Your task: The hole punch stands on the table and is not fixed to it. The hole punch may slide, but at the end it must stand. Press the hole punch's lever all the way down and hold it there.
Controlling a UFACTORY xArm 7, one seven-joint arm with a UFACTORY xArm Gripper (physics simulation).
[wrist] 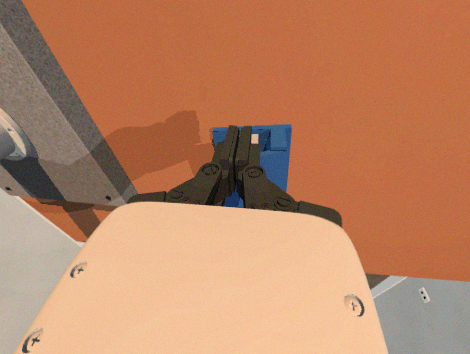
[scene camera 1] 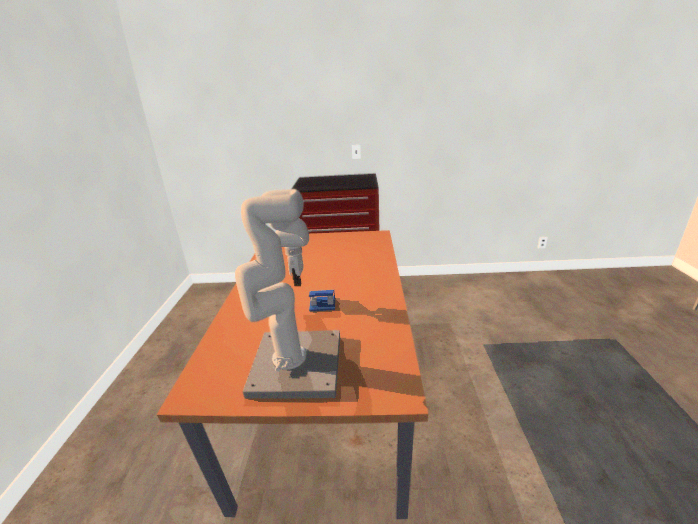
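Seen in the pictures: gripper, fingertip midpoint: [wrist: 240,142] [scene camera 1: 297,285]; arm's base, origin of the base link: [scene camera 1: 289,357].
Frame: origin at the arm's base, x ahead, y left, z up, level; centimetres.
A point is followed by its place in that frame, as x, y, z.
The blue hole punch [scene camera 1: 322,308] {35.7, -5.1, -2.4} [wrist: 280,139] {43.2, 2.4, 0.2} stands on the orange table [scene camera 1: 360,265] {81.3, -18.1, -3.6} [wrist: 350,100] {50.7, 6.3, -3.6}, in front of the robot's base. In the wrist view its left and middle parts are hidden behind the fingers, and a small pale part shows beside the fingertips. How far down its lever stands cannot be told. My gripper [scene camera 1: 297,282] {39.1, 6.3, 7.6} [wrist: 240,142] {39.1, 6.3, 7.6} is shut and empty, its two fingers side by side and pointing down. In the scene view it hangs above the table, a little to the left of and behind the hole punch, apart from it.
The robot's grey base plate [scene camera 1: 321,380] {-10.2, -14.3, 0.0} [wrist: 60,95] {14.9, 4.8, -1.2} lies on the near part of the table, in front of the hole punch. A red drawer cabinet [scene camera 1: 338,206] stands beyond the table's far edge. The arm's shadow falls to the right of the hole punch.
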